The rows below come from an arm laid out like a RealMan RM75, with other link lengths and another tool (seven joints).
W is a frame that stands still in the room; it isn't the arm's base.
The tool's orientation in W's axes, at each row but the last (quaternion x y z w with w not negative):
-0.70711 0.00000 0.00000 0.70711
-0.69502 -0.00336 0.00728 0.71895
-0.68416 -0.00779 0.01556 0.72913
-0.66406 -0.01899 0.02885 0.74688
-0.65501 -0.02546 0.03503 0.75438
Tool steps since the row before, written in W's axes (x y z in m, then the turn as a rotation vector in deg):
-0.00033 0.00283 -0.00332 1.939 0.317 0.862
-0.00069 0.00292 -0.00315 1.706 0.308 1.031
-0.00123 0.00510 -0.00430 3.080 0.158 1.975
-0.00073 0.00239 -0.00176 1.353 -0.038 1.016
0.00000 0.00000 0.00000 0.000 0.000 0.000
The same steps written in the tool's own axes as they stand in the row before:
-0.00033 0.00332 0.00283 1.939 -0.862 0.317
-0.00063 0.00325 0.00282 1.705 -1.030 0.317
-0.00102 0.00463 0.00485 3.064 -1.998 0.183
-0.00055 0.00204 0.00221 1.337 -1.038 -0.009
0.00000 0.00000 0.00000 0.000 0.000 0.000

